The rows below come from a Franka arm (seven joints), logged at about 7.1 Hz.
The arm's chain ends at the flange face. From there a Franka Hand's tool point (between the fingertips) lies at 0.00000 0.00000 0.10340 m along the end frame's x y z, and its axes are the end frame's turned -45 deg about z.
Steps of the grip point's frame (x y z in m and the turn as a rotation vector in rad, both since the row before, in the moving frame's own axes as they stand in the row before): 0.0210, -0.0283, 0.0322, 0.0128, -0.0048, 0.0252; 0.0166, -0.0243, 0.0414, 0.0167, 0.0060, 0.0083; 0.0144, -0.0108, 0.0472, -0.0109, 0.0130, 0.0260; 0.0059, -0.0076, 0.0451, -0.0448, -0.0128, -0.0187
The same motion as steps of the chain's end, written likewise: -0.0039, -0.0343, 0.0322, 0.0057, -0.0124, 0.0252; -0.0047, -0.0273, 0.0414, 0.0161, -0.0076, 0.0083; 0.0008, -0.0177, 0.0472, 0.0015, 0.0169, 0.0260; -0.0036, -0.0137, 0.0452, -0.0407, 0.0226, -0.0187
